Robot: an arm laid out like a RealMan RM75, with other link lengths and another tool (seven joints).
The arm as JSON. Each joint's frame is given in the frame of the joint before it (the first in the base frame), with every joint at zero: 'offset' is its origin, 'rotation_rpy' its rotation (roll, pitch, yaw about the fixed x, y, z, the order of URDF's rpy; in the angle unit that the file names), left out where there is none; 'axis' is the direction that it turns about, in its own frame. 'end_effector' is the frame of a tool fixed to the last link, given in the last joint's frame.
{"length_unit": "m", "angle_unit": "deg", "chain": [
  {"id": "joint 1", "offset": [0.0, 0.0, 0.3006], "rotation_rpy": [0.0, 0.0, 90.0], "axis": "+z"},
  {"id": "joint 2", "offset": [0.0, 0.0, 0.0], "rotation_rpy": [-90.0, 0.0, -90.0], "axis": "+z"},
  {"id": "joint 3", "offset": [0.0, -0.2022, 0.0], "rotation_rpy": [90.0, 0.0, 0.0], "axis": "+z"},
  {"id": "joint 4", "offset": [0.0, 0.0, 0.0], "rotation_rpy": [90.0, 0.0, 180.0], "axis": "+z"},
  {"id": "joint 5", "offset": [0.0, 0.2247, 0.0], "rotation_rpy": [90.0, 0.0, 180.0], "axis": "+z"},
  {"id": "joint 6", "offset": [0.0, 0.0, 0.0], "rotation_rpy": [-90.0, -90.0, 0.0], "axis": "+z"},
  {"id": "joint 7", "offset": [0.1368, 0.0, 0.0], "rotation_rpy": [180.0, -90.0, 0.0], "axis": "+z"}
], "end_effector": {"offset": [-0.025, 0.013, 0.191], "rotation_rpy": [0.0, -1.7, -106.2]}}
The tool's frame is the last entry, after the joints.
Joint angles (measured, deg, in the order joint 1, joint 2, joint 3, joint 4, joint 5, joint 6, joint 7), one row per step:
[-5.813 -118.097 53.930 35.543 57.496 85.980 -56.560]
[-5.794 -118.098 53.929 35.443 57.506 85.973 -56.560]
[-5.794 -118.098 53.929 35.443 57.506 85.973 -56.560]
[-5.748 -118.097 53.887 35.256 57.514 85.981 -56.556]
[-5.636 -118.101 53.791 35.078 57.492 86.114 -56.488]
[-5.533 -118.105 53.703 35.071 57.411 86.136 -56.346]
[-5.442 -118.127 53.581 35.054 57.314 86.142 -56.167]
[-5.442 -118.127 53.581 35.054 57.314 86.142 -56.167]
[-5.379 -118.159 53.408 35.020 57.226 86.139 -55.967]
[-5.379 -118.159 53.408 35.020 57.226 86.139 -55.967]
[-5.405 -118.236 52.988 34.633 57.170 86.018 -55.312]
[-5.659 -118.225 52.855 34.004 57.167 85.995 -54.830]
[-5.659 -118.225 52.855 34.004 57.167 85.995 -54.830]
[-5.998 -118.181 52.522 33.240 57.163 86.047 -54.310]
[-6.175 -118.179 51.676 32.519 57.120 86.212 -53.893]
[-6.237 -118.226 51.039 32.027 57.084 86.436 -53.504]
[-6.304 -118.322 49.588 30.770 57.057 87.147 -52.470]
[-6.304 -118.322 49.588 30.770 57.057 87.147 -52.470]
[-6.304 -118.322 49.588 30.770 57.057 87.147 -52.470]
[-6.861 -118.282 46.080 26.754 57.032 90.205 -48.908]
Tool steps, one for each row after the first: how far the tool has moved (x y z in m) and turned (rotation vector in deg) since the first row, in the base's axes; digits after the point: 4 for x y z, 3 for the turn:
[-0.0006 -0.0002 -0.0004 -0.051 -0.049 0.097]
[-0.0006 -0.0002 -0.0004 -0.051 -0.049 0.097]
[-0.0018 -0.0006 -0.0009 -0.101 -0.148 0.286]
[-0.0030 -0.0015 -0.0007 -0.050 -0.245 0.427]
[-0.0040 -0.0017 0.0003 0.160 -0.191 0.529]
[-0.0050 -0.0019 0.0015 0.427 -0.138 0.651]
[-0.0050 -0.0019 0.0015 0.427 -0.138 0.651]
[-0.0060 -0.0019 0.0029 0.733 -0.083 0.785]
[-0.0060 -0.0019 0.0029 0.733 -0.083 0.785]
[-0.0092 -0.0015 0.0043 1.299 0.140 1.209]
[-0.0104 -0.0011 0.0032 1.379 0.199 1.379]
[-0.0104 -0.0011 0.0032 1.379 0.199 1.379]
[-0.0120 -0.0006 0.0029 1.592 0.211 1.573]
[-0.0155 -0.0004 0.0060 2.246 0.018 2.059]
[-0.0177 -0.0008 0.0083 2.794 -0.111 2.348]
[-0.0228 -0.0027 0.0130 4.011 -0.365 2.947]
[-0.0228 -0.0027 0.0130 4.011 -0.365 2.947]
[-0.0228 -0.0027 0.0130 4.011 -0.365 2.947]
[-0.0289 -0.0101 0.0230 7.160 -0.724 3.163]

